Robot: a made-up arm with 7 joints.
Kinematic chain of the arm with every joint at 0, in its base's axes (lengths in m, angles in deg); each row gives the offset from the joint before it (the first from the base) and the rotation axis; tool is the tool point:
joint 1: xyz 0 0.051 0 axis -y
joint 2: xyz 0 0.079 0 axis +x
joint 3: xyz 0 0 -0.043 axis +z
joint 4: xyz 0 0 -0.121 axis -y
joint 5: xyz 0 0 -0.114 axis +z
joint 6: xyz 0 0 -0.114 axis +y
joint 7: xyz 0 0 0 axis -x
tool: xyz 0 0 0
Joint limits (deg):
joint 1: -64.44..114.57
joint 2: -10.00..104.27
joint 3: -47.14..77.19
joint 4: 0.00..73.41
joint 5: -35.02..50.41
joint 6: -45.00..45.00
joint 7: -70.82..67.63
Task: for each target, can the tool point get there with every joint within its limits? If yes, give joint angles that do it. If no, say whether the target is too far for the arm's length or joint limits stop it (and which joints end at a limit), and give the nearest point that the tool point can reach.
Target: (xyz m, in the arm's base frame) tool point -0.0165 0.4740 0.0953
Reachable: yes | joints 84.48 69.33 57.31 49.24 -17.15 -32.31 23.57
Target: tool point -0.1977 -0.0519 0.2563
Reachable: no: joint limits stop it (at a limit: joint 1, joint 2, joint 4) | nearest point 0.1096 -0.0216 0.2554 | short by 0.309 m
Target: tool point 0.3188 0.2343 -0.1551
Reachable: yes | joints 42.33 7.27 25.23 39.51 -2.97 35.94 -16.52
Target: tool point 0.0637 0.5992 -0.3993
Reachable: no: too far | nearest point 0.0403 0.4269 -0.2527 | short by 0.227 m
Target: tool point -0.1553 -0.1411 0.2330
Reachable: no: joint limits stop it (at a limit: joint 1, joint 2, joint 4) | nearest point 0.1164 -0.0614 0.2237 | short by 0.283 m
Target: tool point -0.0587 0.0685 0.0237
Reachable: no: joint limits stop it (at a limit: joint 1, joint 2, joint 3, joint 4) | nearest point -0.1143 -0.0675 -0.2194 | short by 0.284 m
